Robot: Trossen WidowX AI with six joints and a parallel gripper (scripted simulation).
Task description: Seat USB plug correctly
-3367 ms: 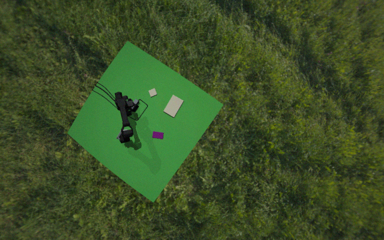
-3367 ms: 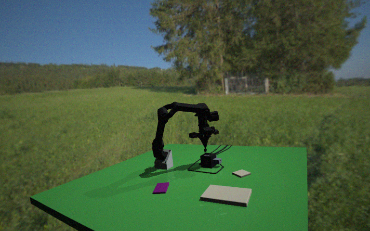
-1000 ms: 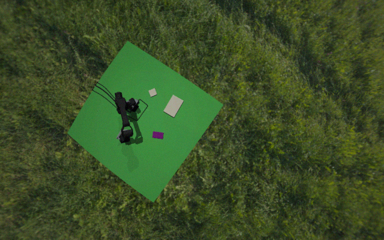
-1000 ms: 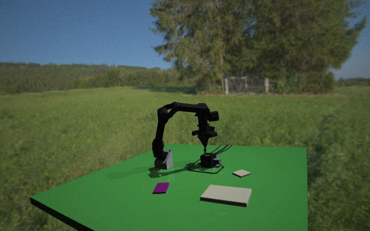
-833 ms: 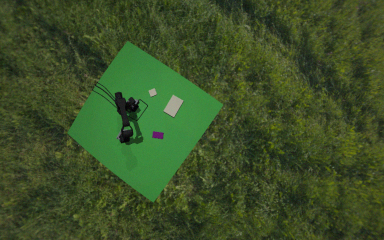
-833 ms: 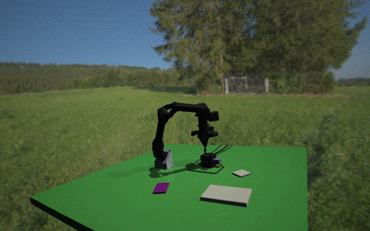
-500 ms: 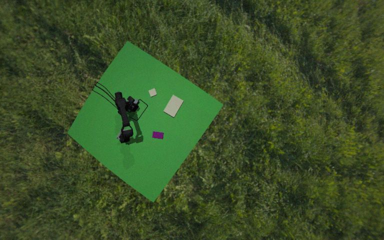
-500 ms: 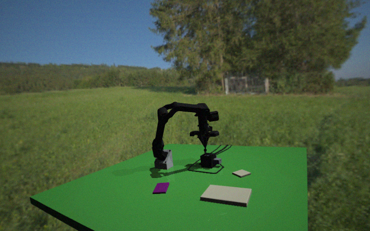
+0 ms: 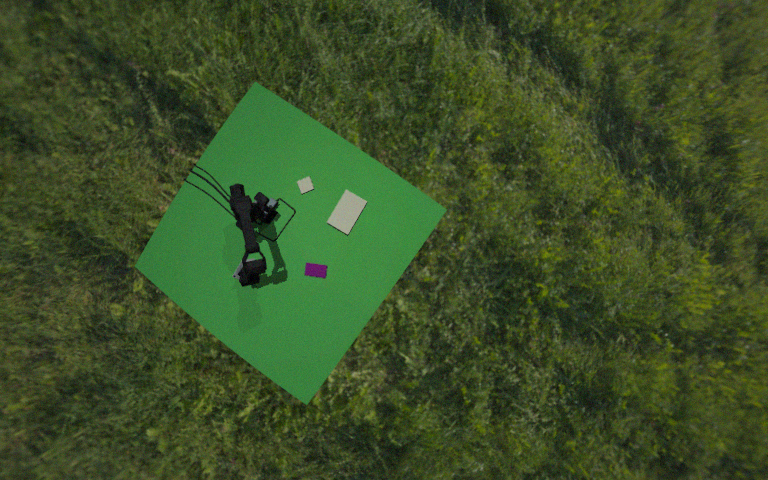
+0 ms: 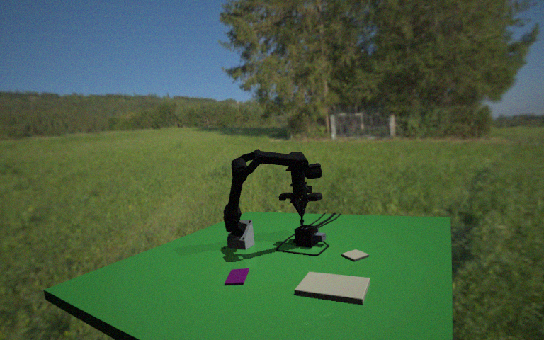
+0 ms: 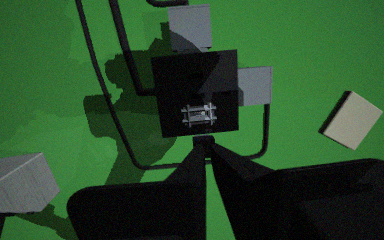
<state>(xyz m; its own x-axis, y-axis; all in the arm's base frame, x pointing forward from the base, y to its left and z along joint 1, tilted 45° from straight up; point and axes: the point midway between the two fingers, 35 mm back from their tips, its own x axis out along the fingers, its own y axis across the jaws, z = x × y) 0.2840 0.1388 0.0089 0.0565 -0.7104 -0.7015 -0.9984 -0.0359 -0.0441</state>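
The silver USB plug is 20 mm below my gripper tip. Also, from my gripper tip: purple flat block (360 mm to the right, 130 mm below, 80 mm behind); beige tile (240 mm ahead, 130 mm below, 50 mm to the right); beige slab (310 mm to the right, 260 mm ahead, 130 mm below).
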